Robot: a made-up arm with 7 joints.
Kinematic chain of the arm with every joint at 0, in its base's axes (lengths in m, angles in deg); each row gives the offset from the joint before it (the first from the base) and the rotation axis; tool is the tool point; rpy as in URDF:
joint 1: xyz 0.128 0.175 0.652 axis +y
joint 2: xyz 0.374 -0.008 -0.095 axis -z
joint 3: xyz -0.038 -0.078 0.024 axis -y
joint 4: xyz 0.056 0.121 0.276 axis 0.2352 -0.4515 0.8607
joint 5: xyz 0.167 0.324 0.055 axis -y
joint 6: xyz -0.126 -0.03 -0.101 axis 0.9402 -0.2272 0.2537
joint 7: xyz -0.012 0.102 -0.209 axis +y
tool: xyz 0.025 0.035 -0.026 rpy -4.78 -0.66 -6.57
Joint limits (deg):
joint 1: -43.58..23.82
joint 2: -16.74..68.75
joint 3: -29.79..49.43
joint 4: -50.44..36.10
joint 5: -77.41..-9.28
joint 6: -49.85..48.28
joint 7: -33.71..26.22
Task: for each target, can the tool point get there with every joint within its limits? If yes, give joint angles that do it. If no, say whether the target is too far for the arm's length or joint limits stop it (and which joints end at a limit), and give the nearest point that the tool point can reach.
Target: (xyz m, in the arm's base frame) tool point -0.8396 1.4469 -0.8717
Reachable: no: too far | nearest point -0.0553 0.5507 0.4629 | short by 1.789 m
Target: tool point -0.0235 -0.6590 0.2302
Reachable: no: joint limits stop it (at a limit: joint 1, joint 2, joint 3, joint 4, joint 5, joint 6, joint 7) | nearest point 0.0744 0.1064 0.5353 | short by 0.830 m
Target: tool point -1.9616 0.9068 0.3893
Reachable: no: too far | nearest point -0.2019 0.4823 0.6939 | short by 1.836 m
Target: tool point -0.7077 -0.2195 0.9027
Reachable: no: joint limits stop it (at a limit: joint 1, joint 2, joint 4, joint 5, joint 6, joint 7) | nearest point -0.0385 0.1434 0.8327 | short by 0.764 m
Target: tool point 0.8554 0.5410 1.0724
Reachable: yes | joints -15.57 44.25 14.50 -20.38 -52.24 37.67 -19.30
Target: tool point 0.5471 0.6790 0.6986
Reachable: yes | joints 12.01 -7.09 -14.92 -27.45 -60.71 0.54 -20.75
